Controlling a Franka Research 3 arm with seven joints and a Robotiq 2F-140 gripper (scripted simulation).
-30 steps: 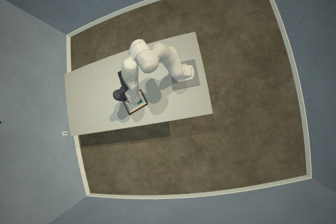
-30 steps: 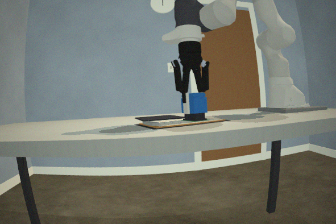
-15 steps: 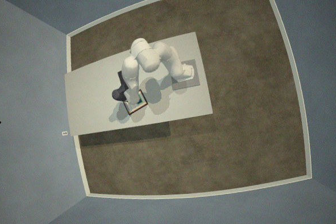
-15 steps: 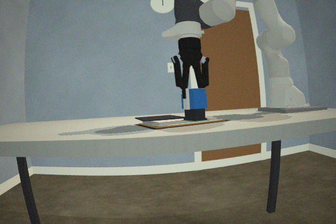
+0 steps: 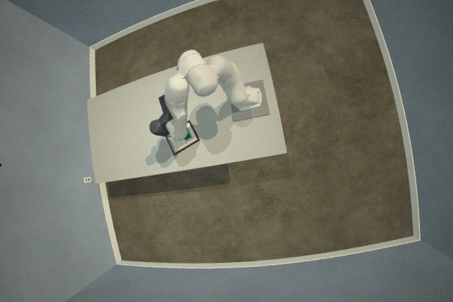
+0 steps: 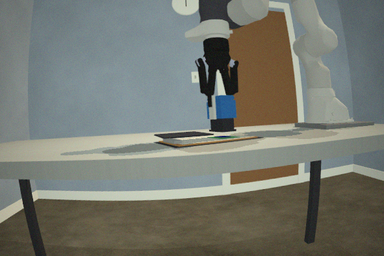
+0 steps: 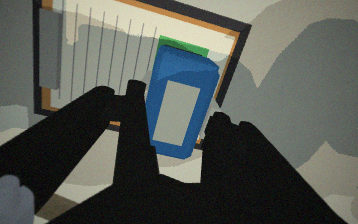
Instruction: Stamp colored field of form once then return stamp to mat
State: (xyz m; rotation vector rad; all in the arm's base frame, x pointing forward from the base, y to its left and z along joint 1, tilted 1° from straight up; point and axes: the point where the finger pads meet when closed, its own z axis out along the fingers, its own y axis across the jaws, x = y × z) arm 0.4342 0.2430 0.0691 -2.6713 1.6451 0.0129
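My gripper is now 14 cm short of the dark mat, 24 cm to the left of it and 8 cm above it. From my hand the other things lie so: form (7 cm ahead, 4 cm to the left, 8 cm below); blue stamp (2 cm below).
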